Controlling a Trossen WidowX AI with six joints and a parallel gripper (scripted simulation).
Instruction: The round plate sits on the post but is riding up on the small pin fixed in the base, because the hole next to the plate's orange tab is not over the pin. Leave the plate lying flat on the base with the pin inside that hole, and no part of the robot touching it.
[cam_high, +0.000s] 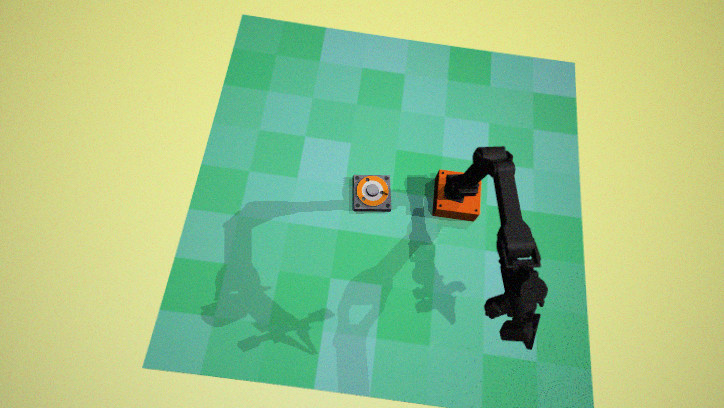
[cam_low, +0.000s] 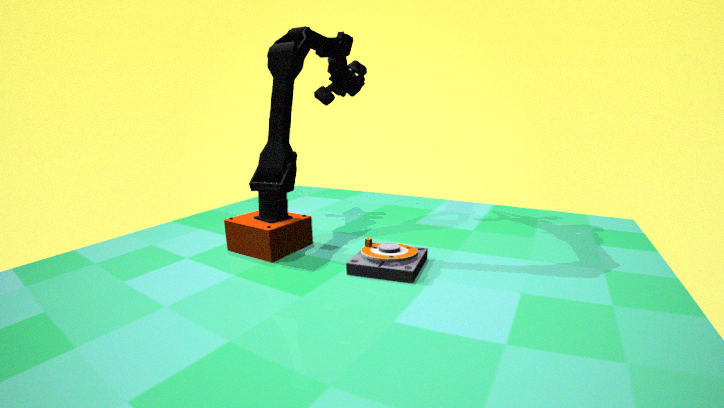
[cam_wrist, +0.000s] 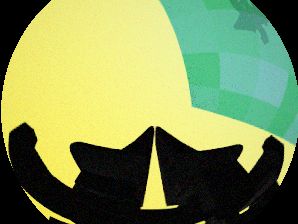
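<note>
Right now my gripper tip is 44 cm short of the round plate, 42 cm to the left of it and 32 cm above it. From my gripper tip the other things lie so: dark grey square base: 46 cm ahead, 42 cm to the right, 33 cm below.
</note>
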